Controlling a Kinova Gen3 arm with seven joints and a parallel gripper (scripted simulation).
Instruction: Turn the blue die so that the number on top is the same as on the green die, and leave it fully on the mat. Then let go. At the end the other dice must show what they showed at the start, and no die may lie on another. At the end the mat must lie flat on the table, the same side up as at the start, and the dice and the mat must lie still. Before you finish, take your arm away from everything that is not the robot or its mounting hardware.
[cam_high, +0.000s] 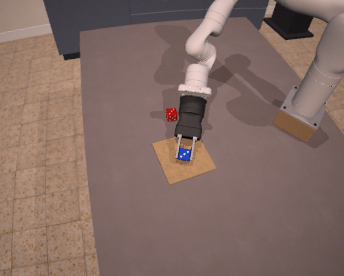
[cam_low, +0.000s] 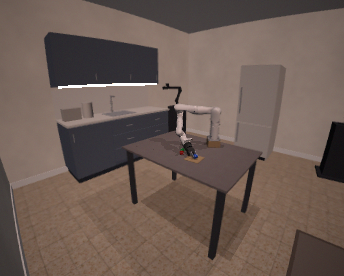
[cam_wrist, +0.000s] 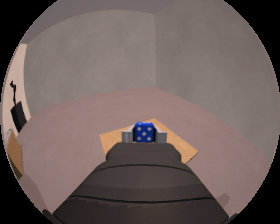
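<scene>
Right now the blue die is right at my hand. The rest, counted from my hand: red die: 20 mm behind, 150 mm to the right, 10 mm below; then tan mat: 10 mm to the right, 30 mm below; then green die: 80 mm behind, 190 mm to the right, 10 mm below.
</scene>
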